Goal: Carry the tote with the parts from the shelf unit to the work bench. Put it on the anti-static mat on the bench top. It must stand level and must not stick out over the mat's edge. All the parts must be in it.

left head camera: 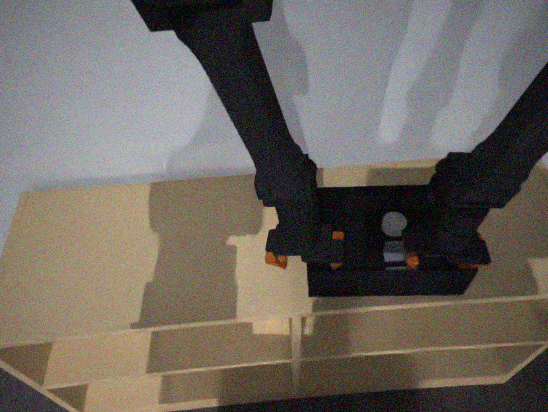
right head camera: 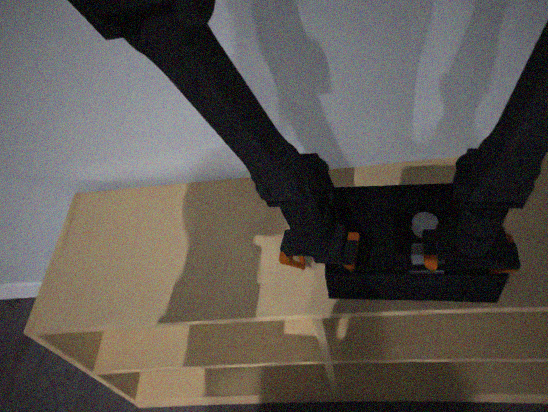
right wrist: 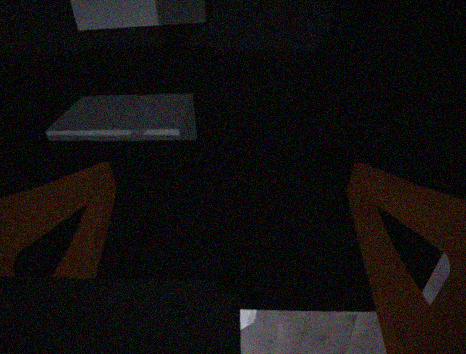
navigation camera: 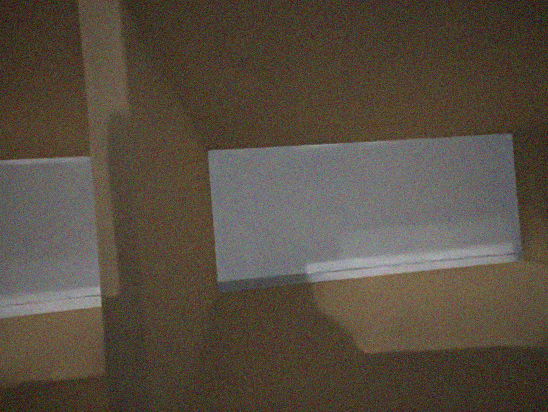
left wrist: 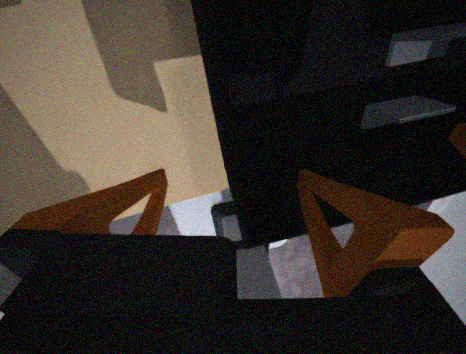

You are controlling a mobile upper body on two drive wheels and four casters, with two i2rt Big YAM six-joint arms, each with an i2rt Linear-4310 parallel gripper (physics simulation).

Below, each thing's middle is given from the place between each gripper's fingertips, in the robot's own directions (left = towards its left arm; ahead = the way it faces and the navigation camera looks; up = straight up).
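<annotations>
The black tote (right head camera: 382, 215) is 140 mm to the right of my left hand, 70 mm ahead of it and 10 mm below it. As for my right hand, it's 70 mm short of the tote, 90 mm to the right of it and 10 mm above it.
</annotations>
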